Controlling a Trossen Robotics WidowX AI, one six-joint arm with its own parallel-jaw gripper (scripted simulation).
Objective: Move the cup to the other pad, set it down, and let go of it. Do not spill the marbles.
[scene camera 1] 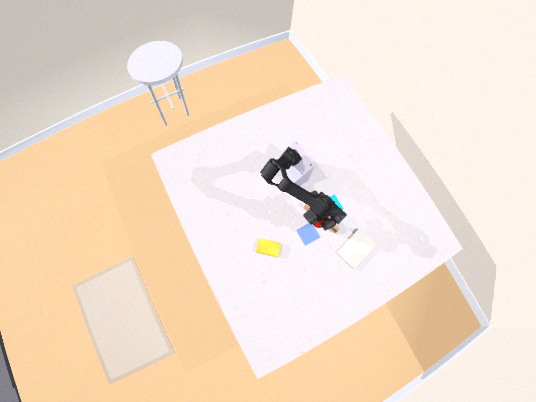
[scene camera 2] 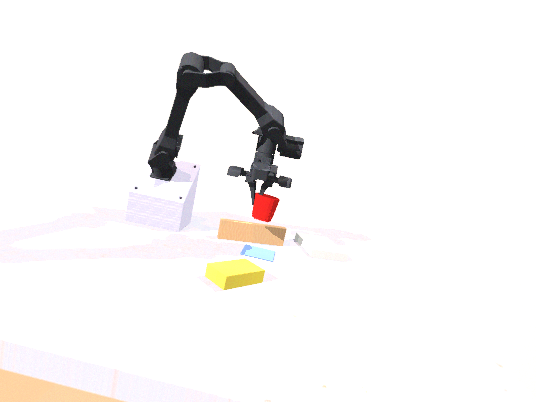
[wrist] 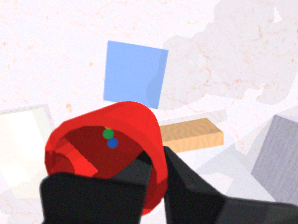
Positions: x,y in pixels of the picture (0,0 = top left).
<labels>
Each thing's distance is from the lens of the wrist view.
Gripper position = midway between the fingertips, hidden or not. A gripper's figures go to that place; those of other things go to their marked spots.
my gripper (wrist: 157,149): 11 cm
red cup (wrist: 77,146): 12 cm
light blue pad (wrist: 135,73): 22 cm
tan wooden block (wrist: 198,134): 20 cm
The marked spots on the red cup and the tan wooden block are 15 cm apart.
</labels>
